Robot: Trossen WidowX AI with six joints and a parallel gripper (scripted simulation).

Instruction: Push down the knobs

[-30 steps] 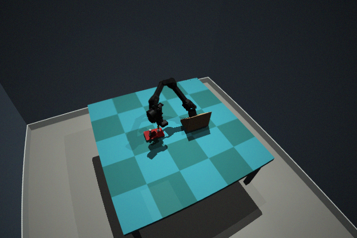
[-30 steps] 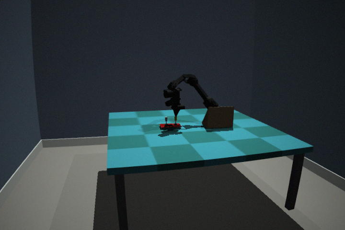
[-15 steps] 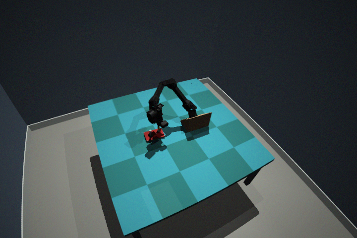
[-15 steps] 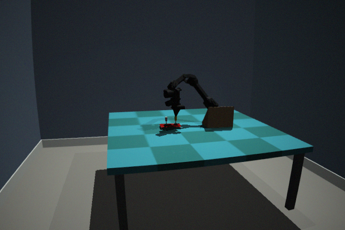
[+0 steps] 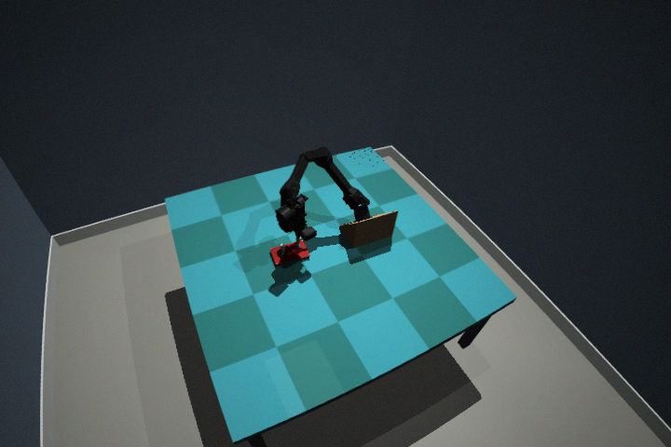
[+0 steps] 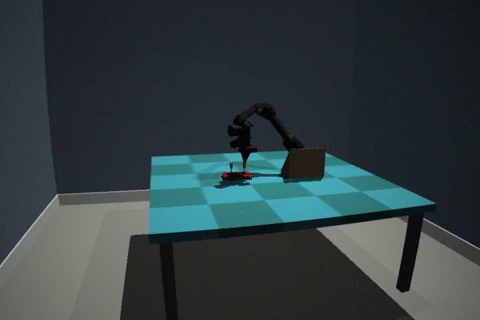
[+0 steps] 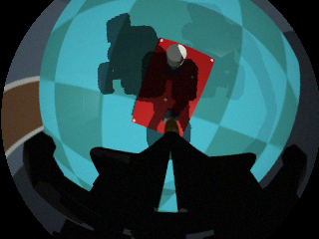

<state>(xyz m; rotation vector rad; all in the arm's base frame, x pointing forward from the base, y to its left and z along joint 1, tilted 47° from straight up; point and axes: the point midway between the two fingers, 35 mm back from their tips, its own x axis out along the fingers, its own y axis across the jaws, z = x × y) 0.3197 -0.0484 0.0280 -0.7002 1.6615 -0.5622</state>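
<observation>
Right now the potentiometer knob is 8 cm ahead of my gripper tip, 1 cm to the left of it and 1 cm below it.
</observation>
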